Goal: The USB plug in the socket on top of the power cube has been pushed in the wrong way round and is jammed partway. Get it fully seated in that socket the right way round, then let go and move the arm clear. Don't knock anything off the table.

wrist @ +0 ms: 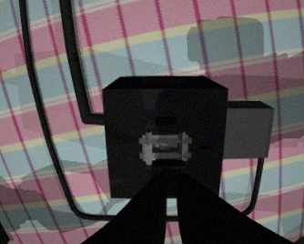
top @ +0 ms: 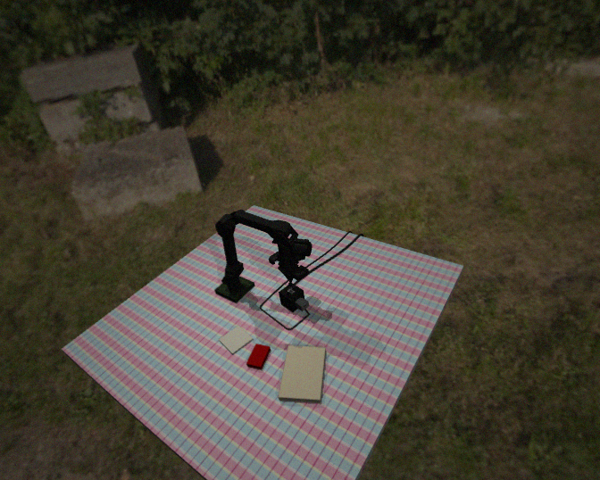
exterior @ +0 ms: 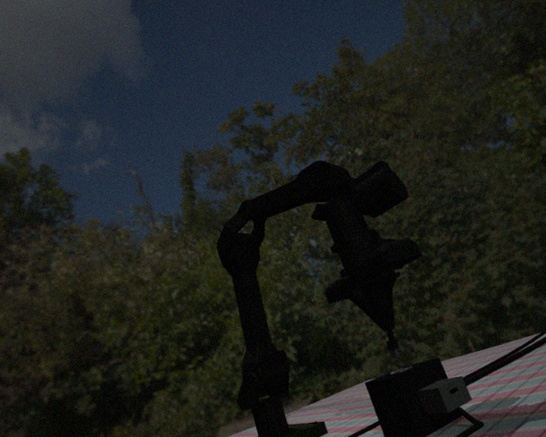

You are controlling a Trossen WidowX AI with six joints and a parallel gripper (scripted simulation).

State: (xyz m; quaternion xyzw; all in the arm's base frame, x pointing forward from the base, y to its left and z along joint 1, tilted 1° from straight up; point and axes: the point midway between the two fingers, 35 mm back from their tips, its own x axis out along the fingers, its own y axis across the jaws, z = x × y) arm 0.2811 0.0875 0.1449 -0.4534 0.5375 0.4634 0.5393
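The dark USB plug is 1 cm below my gripper tip. Also, from my gripper tip: red block 30 cm to the right, 12 cm below, 6 cm ahead; then beige board 27 cm to the right, 25 cm ahead, 12 cm below.
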